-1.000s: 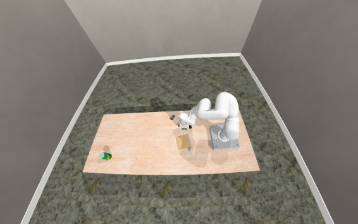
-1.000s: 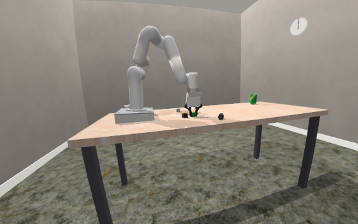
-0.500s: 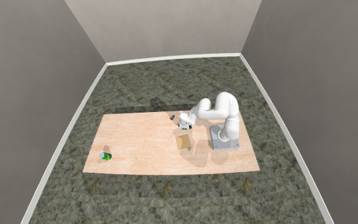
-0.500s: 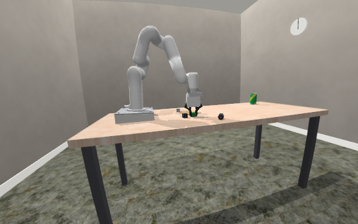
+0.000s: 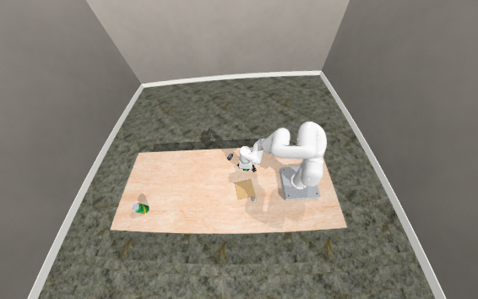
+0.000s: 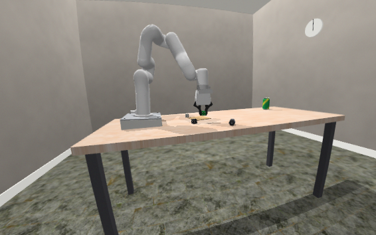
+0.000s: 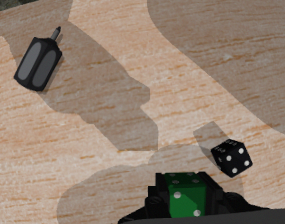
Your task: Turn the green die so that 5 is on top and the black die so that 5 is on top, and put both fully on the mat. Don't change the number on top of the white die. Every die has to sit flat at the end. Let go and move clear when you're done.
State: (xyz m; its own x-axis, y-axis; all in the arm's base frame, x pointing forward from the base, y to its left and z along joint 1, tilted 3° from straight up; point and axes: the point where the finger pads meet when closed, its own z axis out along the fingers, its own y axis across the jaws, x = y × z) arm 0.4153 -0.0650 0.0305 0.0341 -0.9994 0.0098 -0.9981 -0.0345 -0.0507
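The black die is 70 mm behind my hand, 50 mm below it and 20 mm to the right of it. Also, from my hand: green die: 10 mm below; dark tool: 150 mm ahead, 130 mm to the right, 50 mm below; tan mat: 150 mm to the left, 70 mm below.
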